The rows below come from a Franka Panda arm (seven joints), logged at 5 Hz.
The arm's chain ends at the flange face. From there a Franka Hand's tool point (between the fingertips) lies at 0.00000 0.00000 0.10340 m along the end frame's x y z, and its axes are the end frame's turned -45 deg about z.
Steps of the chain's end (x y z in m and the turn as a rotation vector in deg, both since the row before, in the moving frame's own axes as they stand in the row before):
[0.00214, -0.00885, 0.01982, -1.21, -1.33, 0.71]
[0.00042, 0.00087, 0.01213, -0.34, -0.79, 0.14]
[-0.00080, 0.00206, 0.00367, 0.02, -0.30, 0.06]
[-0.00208, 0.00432, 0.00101, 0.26, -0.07, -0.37]
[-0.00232, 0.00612, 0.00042, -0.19, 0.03, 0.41]
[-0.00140, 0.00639, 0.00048, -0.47, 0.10, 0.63]
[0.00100, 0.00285, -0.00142, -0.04, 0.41, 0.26]
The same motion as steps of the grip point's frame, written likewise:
[0.00453, -0.00492, 0.01977, 0.08, -1.80, 0.71]
[-0.00176, 0.00034, 0.01212, 0.32, -0.80, 0.14]
[-0.00238, 0.00048, 0.00367, 0.23, -0.20, 0.06]
[-0.00428, 0.00116, 0.00101, 0.23, 0.13, -0.37]
[-0.00617, 0.00297, 0.00042, -0.16, -0.11, 0.41]
[-0.00598, 0.00425, 0.00048, -0.40, -0.26, 0.63]
[-0.00084, 0.00330, -0.00142, -0.32, 0.26, 0.26]

